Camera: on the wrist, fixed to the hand. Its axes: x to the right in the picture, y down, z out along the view.
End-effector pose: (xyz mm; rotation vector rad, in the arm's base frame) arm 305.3 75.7 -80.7 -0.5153 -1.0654 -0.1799
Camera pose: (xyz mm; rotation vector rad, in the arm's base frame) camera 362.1 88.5 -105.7 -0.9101 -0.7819 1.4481
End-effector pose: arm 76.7 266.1 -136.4 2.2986 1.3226 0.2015
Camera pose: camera 95.0 270.7 -75.9 2.9131 -0.7866 -0.0101
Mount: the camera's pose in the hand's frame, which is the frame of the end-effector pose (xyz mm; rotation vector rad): 7.0 40.8 -48.0 0.3576 -0.3696 1.5124
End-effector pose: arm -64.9 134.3 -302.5 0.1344 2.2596 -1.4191
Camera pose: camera -74.0 193.9 -322.1 1.2397 0.9556 -0.7808
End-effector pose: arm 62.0 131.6 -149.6 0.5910 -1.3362 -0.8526
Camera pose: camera 117.0 144.8 -121.0 -0.4088 -1.7782 0.5569
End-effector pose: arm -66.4 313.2 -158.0 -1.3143 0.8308 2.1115
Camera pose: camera -69.0 251.3 -171.6 -0.1105 -1.7268 -2.0692
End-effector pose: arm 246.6 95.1 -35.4 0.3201 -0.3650 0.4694
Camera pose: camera 245.1 150.4 -66.4 0.4397 -0.8687 1.9889
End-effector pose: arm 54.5 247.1 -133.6 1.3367 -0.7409 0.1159
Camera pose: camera 60.4 299.0 -97.7 0.8402 -1.9902 1.2619
